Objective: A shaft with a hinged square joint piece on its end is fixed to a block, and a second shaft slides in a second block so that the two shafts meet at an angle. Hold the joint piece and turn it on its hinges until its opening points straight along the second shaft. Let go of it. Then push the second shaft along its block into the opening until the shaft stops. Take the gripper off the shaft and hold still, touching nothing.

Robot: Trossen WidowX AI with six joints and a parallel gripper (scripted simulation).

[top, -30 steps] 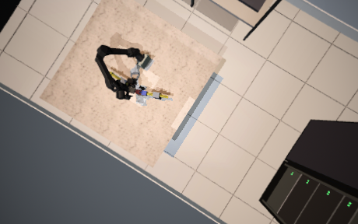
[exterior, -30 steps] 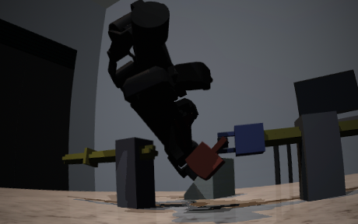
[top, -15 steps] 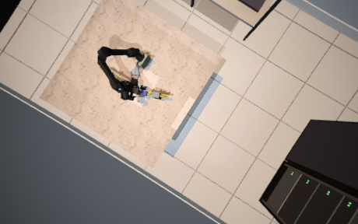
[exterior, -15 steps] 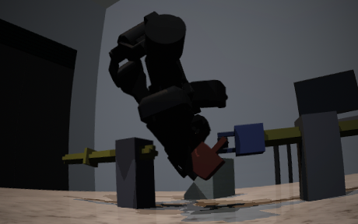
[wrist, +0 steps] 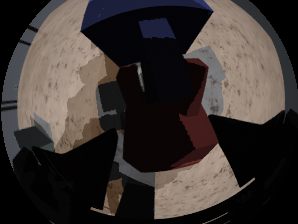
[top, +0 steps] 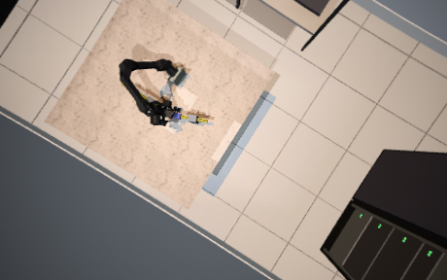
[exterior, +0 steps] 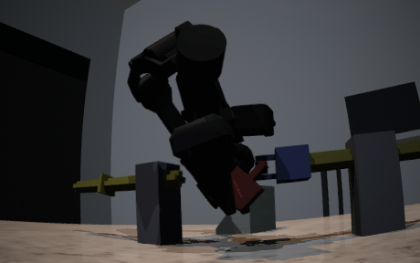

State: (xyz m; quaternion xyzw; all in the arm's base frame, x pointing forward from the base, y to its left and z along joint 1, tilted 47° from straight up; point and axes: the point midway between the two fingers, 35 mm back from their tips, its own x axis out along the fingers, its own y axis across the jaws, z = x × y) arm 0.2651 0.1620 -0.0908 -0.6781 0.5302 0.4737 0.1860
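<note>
Right now my gripper tip is 3 cm below the red square joint piece and 1 cm to the right of it.
</note>
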